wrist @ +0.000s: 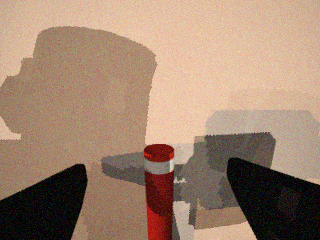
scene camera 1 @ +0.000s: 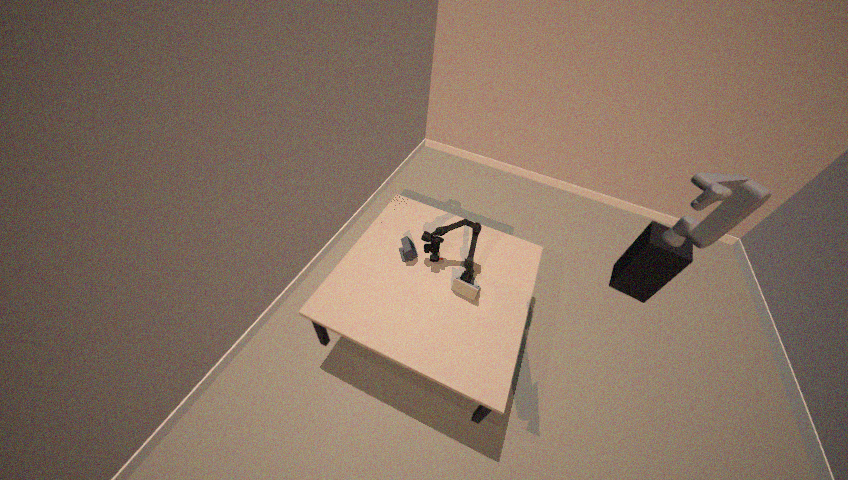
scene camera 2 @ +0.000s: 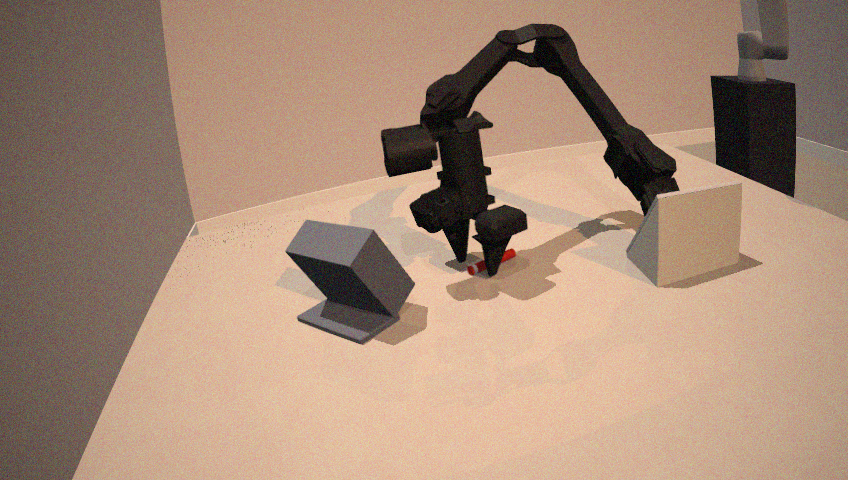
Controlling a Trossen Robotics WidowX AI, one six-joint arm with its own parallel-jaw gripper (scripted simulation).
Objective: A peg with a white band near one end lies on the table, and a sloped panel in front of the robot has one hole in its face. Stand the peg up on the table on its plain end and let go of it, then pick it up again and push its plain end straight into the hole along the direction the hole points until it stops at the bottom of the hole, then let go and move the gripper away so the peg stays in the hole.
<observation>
My gripper (scene camera 2: 477, 268) is open, holding nothing. Further things: a grey sloped panel (scene camera 2: 352, 265) and a panel foot plate (scene camera 2: 356, 324).
My gripper also shows in the wrist view (wrist: 158, 170).
</observation>
